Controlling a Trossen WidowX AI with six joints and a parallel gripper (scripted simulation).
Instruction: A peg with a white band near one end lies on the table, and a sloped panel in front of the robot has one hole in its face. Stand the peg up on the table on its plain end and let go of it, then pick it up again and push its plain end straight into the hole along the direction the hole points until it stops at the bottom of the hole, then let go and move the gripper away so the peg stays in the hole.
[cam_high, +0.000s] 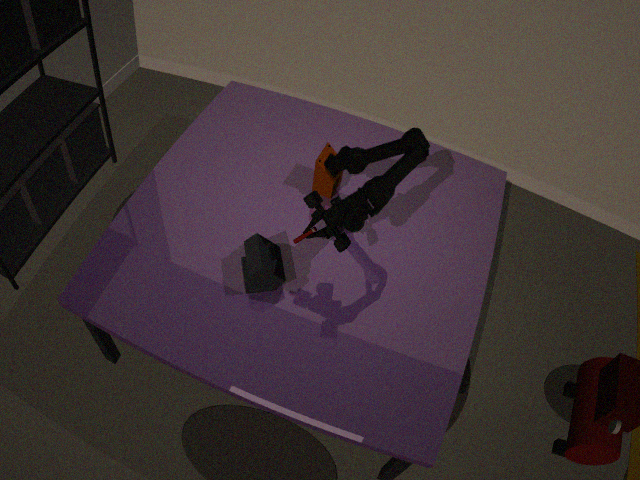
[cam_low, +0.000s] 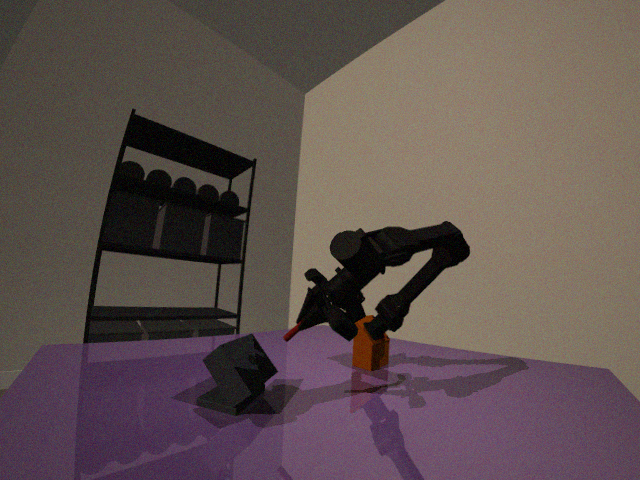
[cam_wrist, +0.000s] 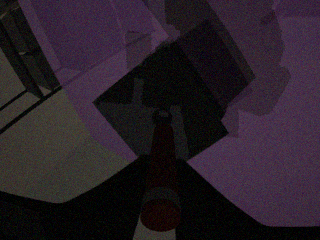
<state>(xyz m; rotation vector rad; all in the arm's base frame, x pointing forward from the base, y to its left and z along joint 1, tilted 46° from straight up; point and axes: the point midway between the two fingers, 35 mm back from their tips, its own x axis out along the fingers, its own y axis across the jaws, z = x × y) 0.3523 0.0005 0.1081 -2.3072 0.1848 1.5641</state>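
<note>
Now: gripper tip 7 cm short of the dark sloped panel, 9 cm to the left of it and 10 cm above it. The rest, counted from my gripper tip: red peg: 1 cm behind, 1 cm to the left, 1 cm above.
</note>
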